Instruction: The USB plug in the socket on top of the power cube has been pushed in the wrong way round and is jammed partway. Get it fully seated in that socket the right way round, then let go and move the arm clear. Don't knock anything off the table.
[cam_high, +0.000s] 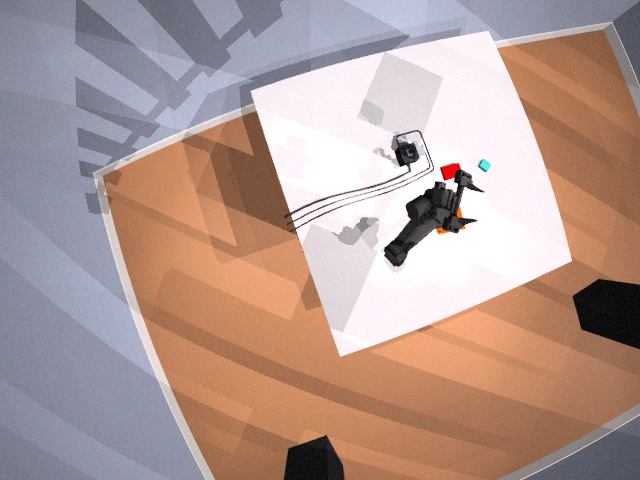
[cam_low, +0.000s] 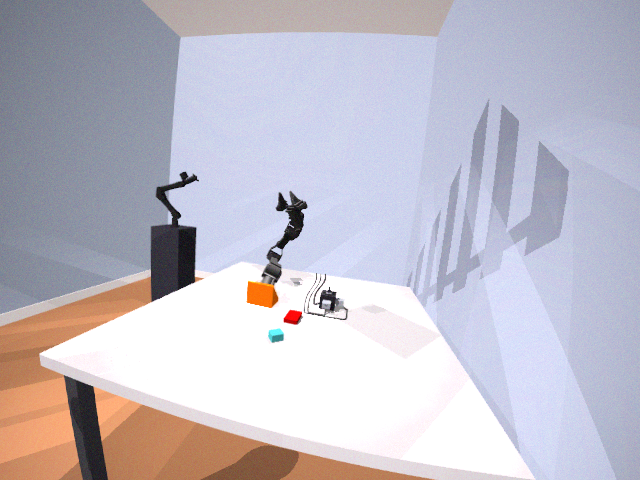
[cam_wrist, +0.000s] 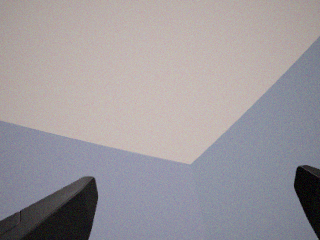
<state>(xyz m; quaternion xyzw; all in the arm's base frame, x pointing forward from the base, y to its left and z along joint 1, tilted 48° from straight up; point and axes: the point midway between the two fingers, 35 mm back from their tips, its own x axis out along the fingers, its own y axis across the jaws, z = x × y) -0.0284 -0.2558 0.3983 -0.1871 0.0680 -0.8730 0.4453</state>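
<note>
Now: the dark usb plug 28 cm ahead of my gripper tip, 6 cm to the right of it and 47 cm below it. From my gripper tip the other things lie so: red block (14 cm ahead, 23 cm to the right, 55 cm below); then cyan block (10 cm ahead, 40 cm to the right, 54 cm below).
</note>
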